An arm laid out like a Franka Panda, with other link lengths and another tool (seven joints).
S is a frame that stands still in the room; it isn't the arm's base.
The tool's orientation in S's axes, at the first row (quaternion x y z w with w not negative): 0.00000, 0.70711, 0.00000, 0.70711
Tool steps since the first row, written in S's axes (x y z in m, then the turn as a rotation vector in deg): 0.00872, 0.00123, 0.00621, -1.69, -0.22, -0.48; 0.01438, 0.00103, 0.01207, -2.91, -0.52, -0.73; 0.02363, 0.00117, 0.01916, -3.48, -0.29, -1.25; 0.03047, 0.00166, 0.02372, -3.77, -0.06, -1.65; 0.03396, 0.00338, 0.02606, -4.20, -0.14, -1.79; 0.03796, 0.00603, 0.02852, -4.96, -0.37, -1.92; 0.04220, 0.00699, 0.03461, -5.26, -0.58, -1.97; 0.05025, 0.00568, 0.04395, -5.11, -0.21, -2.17; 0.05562, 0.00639, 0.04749, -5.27, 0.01, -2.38; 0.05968, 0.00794, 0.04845, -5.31, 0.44, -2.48; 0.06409, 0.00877, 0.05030, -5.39, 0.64, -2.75; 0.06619, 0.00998, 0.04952, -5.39, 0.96, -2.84
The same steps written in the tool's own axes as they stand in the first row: -0.00621, 0.00123, 0.00872, 0.48, -0.22, -1.69; -0.01207, 0.00103, 0.01438, 0.73, -0.52, -2.91; -0.01916, 0.00117, 0.02363, 1.25, -0.29, -3.48; -0.02372, 0.00166, 0.03047, 1.65, -0.06, -3.77; -0.02606, 0.00338, 0.03396, 1.79, -0.14, -4.20; -0.02852, 0.00603, 0.03796, 1.92, -0.37, -4.96; -0.03461, 0.00699, 0.04220, 1.97, -0.58, -5.26; -0.04395, 0.00568, 0.05025, 2.17, -0.21, -5.11; -0.04749, 0.00639, 0.05562, 2.38, 0.01, -5.27; -0.04845, 0.00794, 0.05968, 2.48, 0.44, -5.31; -0.05030, 0.00877, 0.06409, 2.75, 0.64, -5.39; -0.04952, 0.00998, 0.06619, 2.84, 0.96, -5.39
